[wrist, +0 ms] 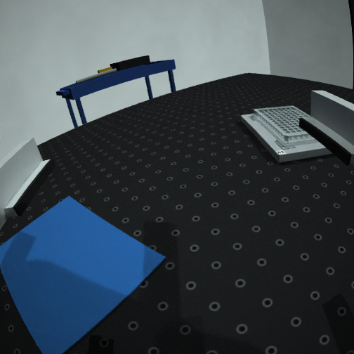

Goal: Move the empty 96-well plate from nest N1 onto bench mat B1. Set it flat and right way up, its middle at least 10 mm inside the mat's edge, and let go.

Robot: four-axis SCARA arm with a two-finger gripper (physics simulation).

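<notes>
The 96-well plate (281,120), pale and with a grid of wells, sits flat in the light grey nest (301,156) at the upper right of the wrist view. A small label shows at the nest's near corner. The blue bench mat (102,240) lies flat at the lower left, apart from the nest, with a shadow across it. My gripper (171,123) is wide open, with no object between its fingers. Its left finger shows at the left edge, above the mat in the view. Its right finger covers the right part of the plate and nest.
The dark bench top (215,215) has a regular pattern of ringed holes. A blue table (125,74) with a black item and a yellow item on it stands in the background, near the pale wall (200,35).
</notes>
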